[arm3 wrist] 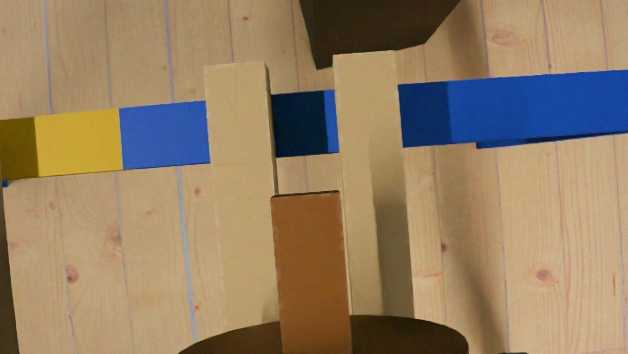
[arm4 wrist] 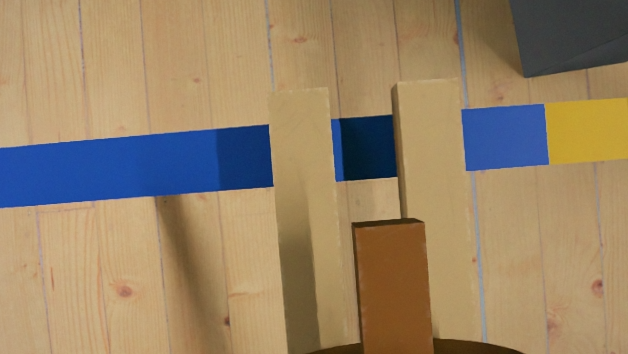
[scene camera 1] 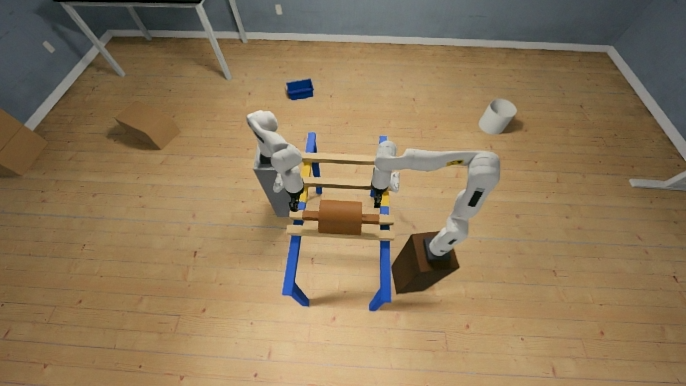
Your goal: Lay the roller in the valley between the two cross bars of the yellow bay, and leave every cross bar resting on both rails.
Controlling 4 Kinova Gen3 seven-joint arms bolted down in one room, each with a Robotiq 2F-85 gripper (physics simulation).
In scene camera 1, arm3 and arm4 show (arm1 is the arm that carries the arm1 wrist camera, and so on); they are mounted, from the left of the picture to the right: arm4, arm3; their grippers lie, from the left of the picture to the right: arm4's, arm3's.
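The brown roller (scene camera 1: 340,217) lies between the two front cross bars (scene camera 1: 386,219) (scene camera 1: 340,232), over blue rail stretches. Its shaft ends (arm3 wrist: 312,275) (arm4 wrist: 393,285) show between these bars in both wrist views. These bars cross both rails (scene camera 1: 291,265) (scene camera 1: 385,265). Two rear cross bars (scene camera 1: 340,159) (scene camera 1: 340,183) span the yellow bay; their right ends are partly hidden by arm3. arm4's gripper (scene camera 1: 294,204) is above the left rail near the roller's left shaft end. arm3's gripper (scene camera 1: 377,201) is above the right rail, behind the right shaft end. Their finger openings are too small to tell. arm1's and arm2's grippers do not show.
A grey pedestal (scene camera 1: 276,192) stands left of the rails and a brown pedestal (scene camera 1: 417,265) stands right of them. A blue bin (scene camera 1: 300,90), a white bucket (scene camera 1: 495,118) and a cardboard box (scene camera 1: 149,126) stand on the floor farther back.
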